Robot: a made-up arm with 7 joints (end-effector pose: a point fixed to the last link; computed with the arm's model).
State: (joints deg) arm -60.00 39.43 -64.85 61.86 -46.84 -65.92 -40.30
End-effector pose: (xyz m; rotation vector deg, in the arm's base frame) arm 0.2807 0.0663 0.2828 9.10 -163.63 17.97
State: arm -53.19 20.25 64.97 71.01 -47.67 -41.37 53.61
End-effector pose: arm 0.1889 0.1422 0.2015 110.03 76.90 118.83
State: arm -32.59 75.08 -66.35 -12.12 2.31 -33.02 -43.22
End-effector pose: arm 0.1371 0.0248 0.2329 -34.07 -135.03 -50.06
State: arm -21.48 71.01 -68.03 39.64 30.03 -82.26 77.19
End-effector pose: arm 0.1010 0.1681 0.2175 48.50 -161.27 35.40
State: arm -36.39 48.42 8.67 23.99 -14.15 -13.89 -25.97
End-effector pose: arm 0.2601 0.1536 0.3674 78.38 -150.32 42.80
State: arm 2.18 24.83 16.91 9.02 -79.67 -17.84 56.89
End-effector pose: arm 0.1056 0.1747 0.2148 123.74 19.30 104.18
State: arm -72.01 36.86 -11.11 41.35 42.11 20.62 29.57
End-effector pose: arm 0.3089 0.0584 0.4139 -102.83 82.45 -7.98
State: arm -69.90 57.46 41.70 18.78 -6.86 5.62 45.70
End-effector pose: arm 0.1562 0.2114 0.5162 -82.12 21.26 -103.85
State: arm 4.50 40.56 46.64 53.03 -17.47 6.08 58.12
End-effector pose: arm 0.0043 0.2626 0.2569 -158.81 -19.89 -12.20
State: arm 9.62 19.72 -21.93 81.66 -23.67 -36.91 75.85
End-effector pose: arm -0.0642 0.1312 0.1671 -164.53 39.75 18.94
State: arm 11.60 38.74 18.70 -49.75 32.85 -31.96 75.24
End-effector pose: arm 0.0957 0.0504 0.3804 -35.12 70.93 -77.67
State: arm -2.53 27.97 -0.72 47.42 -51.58 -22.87 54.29
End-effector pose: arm 0.0640 0.1758 0.1709 166.90 -10.68 55.93
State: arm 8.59 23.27 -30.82 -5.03 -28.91 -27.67 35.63
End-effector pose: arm 0.1185 0.0182 0.2177 91.46 -80.79 76.23
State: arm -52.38 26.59 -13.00 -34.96 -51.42 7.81 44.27
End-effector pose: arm 0.2016 -0.0068 0.4553 35.92 -101.74 111.63
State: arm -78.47 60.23 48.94 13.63 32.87 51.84 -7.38
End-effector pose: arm 0.1394 0.2192 0.5395 -131.24 46.24 -85.53
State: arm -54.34 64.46 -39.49 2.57 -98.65 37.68 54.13
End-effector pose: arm 0.2731 0.1006 0.3358 110.58 -70.76 28.07
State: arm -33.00 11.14 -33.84 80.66 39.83 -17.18 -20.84
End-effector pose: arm 0.1406 0.0080 0.1136 32.23 -114.81 -56.33
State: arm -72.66 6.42 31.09 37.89 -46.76 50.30 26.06
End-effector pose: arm 0.3115 0.0385 0.3461 63.36 -47.60 62.72
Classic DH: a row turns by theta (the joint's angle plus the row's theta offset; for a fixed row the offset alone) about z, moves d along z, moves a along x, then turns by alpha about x. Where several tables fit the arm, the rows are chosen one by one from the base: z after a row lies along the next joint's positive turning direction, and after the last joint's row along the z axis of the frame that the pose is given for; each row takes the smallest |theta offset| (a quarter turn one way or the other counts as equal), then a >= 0, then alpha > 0; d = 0 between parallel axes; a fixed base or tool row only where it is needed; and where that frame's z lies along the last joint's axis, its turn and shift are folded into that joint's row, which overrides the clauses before.
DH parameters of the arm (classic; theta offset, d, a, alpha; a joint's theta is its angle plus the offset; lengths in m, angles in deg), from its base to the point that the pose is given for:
base (fixed): -4.07 0.4123 0.0205 -74.51
joint 1: -75.12 0.0322 -0.0166 -90
joint 2: 74 -0.0074 0.0127 90
joint 3: 90 -0.1224 0.0138 -90
joint 4: 90 -0.0121 0.0277 90
joint 5: 0 0.1409 -0.0242 -90
joint 6: -90 0.004 0.0204 90
joint 7: 9.09 -0.0047 0.0273 121.05
tool (fixed): 113.69 -0.0155 0 0

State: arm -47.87 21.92 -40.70 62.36 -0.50 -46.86 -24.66
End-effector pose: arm 0.2481 -0.0017 0.2180 19.87 -152.81 2.43
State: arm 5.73 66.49 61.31 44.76 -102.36 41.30 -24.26
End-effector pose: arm 0.0601 0.3199 0.3514 56.38 -54.56 120.15
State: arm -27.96 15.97 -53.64 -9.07 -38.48 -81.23 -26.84
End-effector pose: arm 0.1497 -0.0711 0.3311 -54.05 -109.43 118.26
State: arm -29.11 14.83 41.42 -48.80 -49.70 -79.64 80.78
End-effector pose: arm 0.1092 0.1263 0.4094 38.52 -33.83 -156.17
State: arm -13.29 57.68 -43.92 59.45 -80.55 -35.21 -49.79
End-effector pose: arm 0.1190 0.2423 0.2093 72.45 -99.17 33.12
